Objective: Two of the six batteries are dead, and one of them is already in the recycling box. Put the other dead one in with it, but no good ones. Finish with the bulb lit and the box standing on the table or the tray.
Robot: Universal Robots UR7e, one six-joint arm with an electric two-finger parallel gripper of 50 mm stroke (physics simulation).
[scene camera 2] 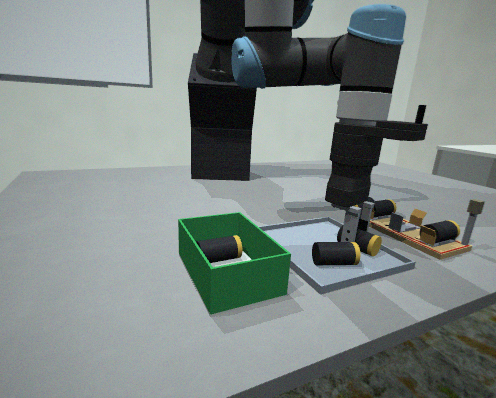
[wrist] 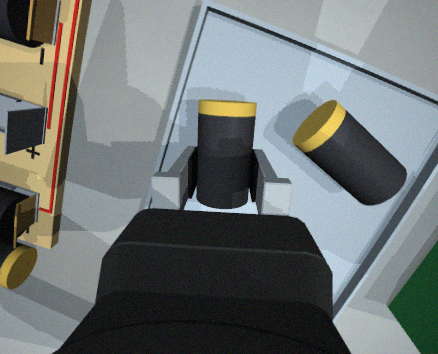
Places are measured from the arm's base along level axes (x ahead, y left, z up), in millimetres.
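Pixels of known places: gripper, between the fingertips: (scene camera 2: 353, 240) (wrist: 224, 163); arm's base, origin of its link: (scene camera 2: 223, 68).
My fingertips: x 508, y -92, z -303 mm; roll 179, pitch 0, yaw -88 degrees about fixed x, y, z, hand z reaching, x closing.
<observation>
Ahead of a thing's pixels: the offset from my fingertips to its top centre. "spot": to the spot under its first point.
My gripper (scene camera 2: 360, 234) (wrist: 224, 163) is shut on a black battery with a yellow end @[dx +9, dy +0, dz +22 mm] (scene camera 2: 370, 243) (wrist: 226, 150), down at the tray @[dx -26, dy -41, dz -3 mm] (scene camera 2: 295, 237) (wrist: 240, 60). The fingers grip its sides. A second battery @[dx +14, dy -76, dz +22 mm] (scene camera 2: 335, 253) (wrist: 357, 157) lies on the tray beside it. The green box @[dx -63, dy -221, dz +45 mm] (scene camera 2: 250, 285) (wrist: 422, 305) stands on the table with one battery @[dx -98, dy -211, dz +22 mm] (scene camera 2: 220, 249) inside. The wooden holder (scene camera 2: 440, 251) (wrist: 27, 170) carries a battery at its near end @[spot: dx +97, dy +120, dz +22 mm] (scene camera 2: 444, 231) and one at its far end @[spot: dx -26, dy +161, dz +22 mm] (scene camera 2: 384, 207); the bay between them is empty. No lit bulb can be made out.
A loose battery @[spot: dx -96, dy +156, dz +6 mm] (wrist: 19, 267), partly out of view, lies beside the holder's far end. A post with a brownish block @[spot: dx +124, dy +158, dz +67 mm] (scene camera 2: 476, 207) stands by the holder's near end. The tray's low rim surrounds both tray batteries. The green box's walls rise left of the tray in the scene view.
</observation>
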